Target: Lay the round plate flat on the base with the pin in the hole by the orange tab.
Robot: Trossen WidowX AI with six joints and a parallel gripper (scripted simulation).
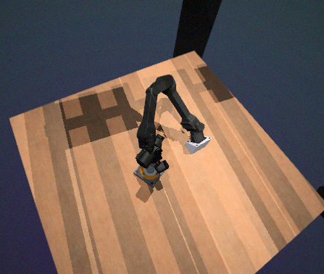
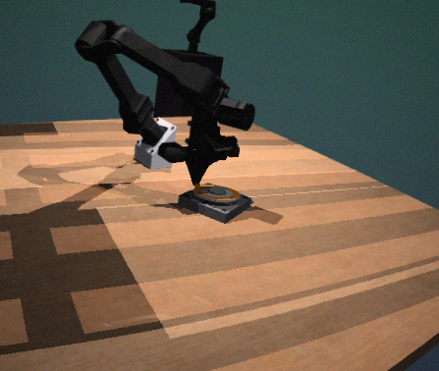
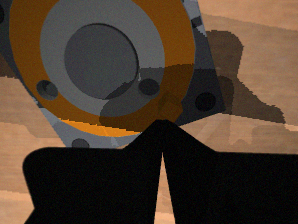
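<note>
Now: the dark grey square base 40 mm ahead of my gripper tip, 30 mm to the left of it and 20 mm below it.
</note>
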